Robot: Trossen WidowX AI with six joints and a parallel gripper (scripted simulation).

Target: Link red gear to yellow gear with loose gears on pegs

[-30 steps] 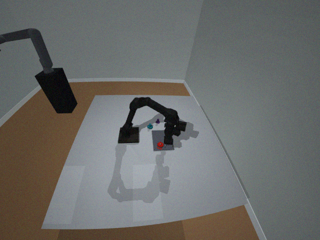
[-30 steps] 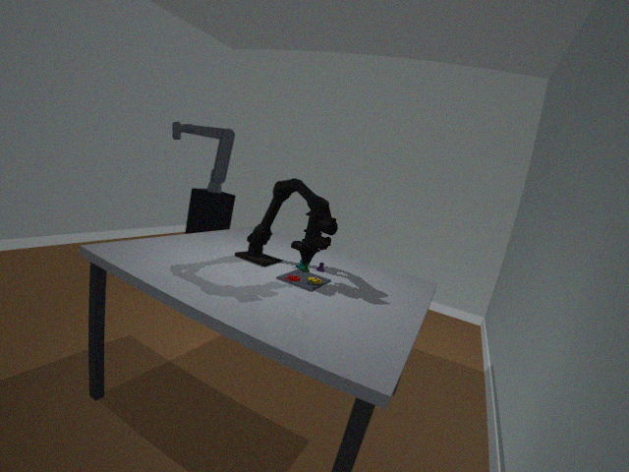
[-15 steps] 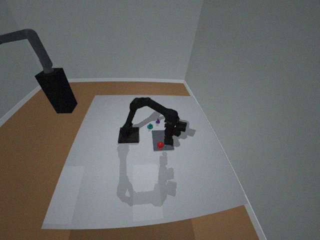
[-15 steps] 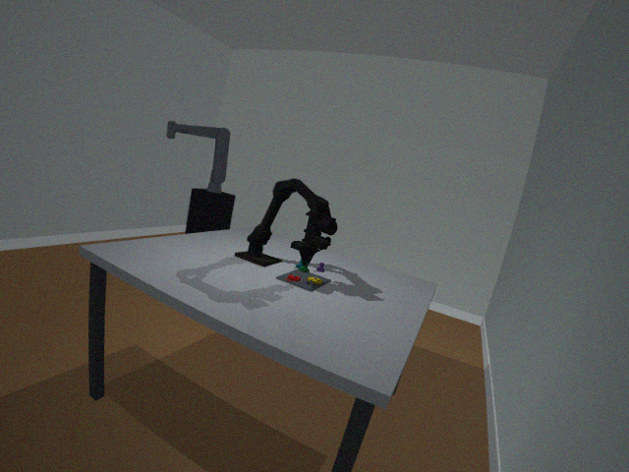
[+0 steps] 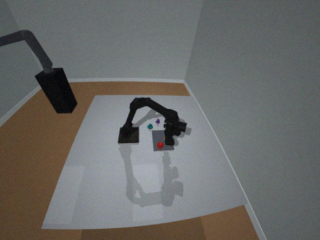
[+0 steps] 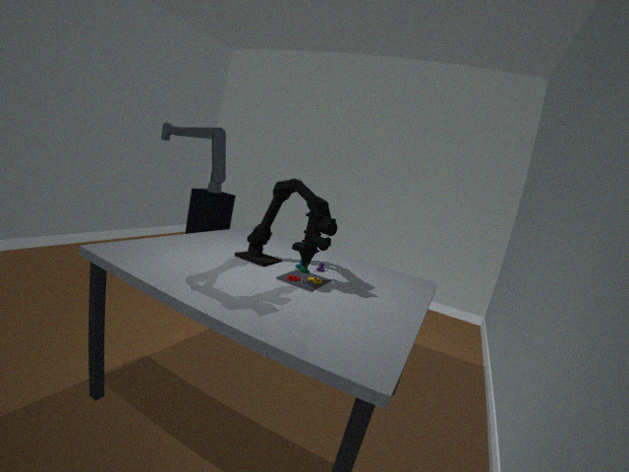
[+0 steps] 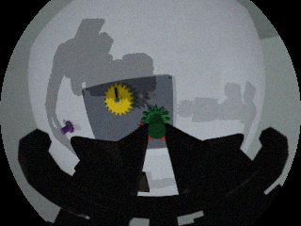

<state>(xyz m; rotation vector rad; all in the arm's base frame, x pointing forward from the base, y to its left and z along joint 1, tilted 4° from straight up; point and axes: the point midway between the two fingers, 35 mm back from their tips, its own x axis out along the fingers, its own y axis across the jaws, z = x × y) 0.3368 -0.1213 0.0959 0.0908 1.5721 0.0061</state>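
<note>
Right now my gripper tip is 4 cm past the red gear, 1 cm to the right of it and 7 cm above it. Also, from my gripper tip: green gear: 1 cm below; yellow gear: 3 cm ahead, 7 cm to the left, 7 cm below; teal gear: 12 cm behind, 22 cm to the left, 7 cm below.
</note>
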